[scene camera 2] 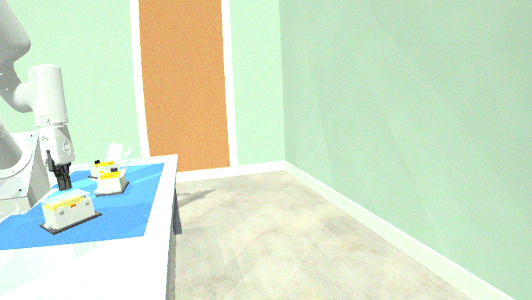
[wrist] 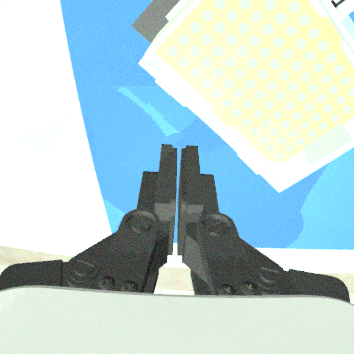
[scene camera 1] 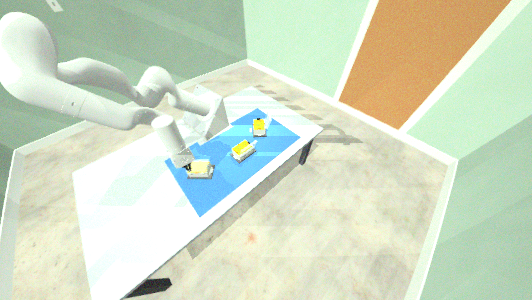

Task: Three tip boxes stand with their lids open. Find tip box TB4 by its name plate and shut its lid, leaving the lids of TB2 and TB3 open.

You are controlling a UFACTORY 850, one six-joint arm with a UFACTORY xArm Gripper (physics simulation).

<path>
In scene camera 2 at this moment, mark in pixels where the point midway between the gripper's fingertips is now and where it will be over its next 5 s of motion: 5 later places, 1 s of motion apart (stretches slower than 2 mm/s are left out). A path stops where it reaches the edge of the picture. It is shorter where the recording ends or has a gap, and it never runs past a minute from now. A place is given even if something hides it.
The gripper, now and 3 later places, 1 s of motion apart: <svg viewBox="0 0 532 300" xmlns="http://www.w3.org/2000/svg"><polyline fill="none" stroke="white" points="65,189 59,196 55,183 47,145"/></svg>
</path>
